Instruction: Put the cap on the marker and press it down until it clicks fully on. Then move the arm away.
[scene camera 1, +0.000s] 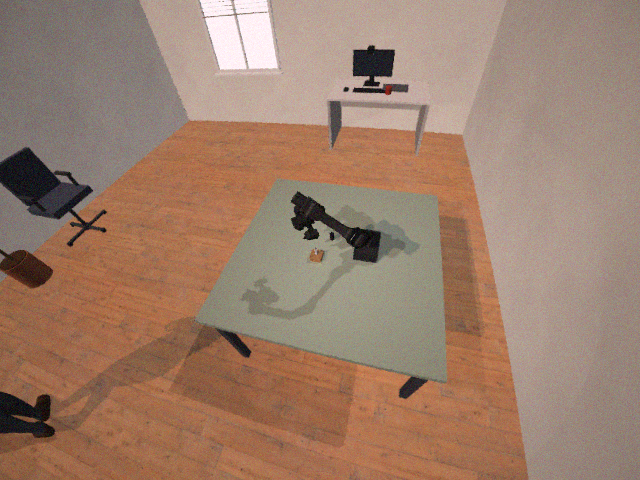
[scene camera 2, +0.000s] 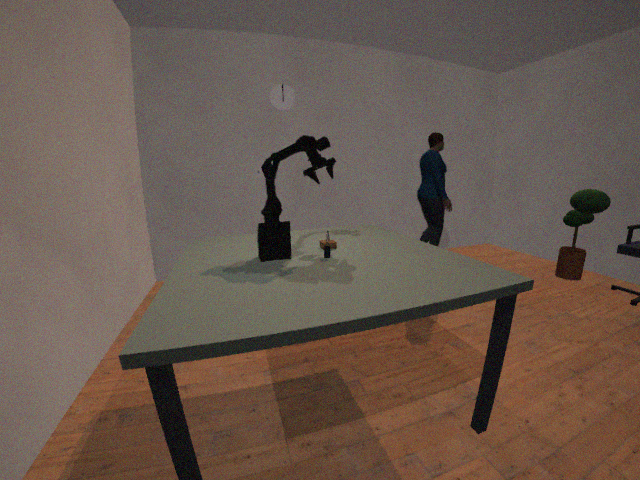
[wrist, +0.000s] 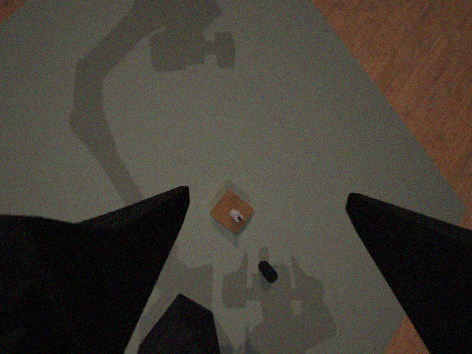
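Labels:
Gripper (wrist: 267, 197), 0.11 m from the lens. Small wooden block (wrist: 221, 212), 0.43 m from the lens.

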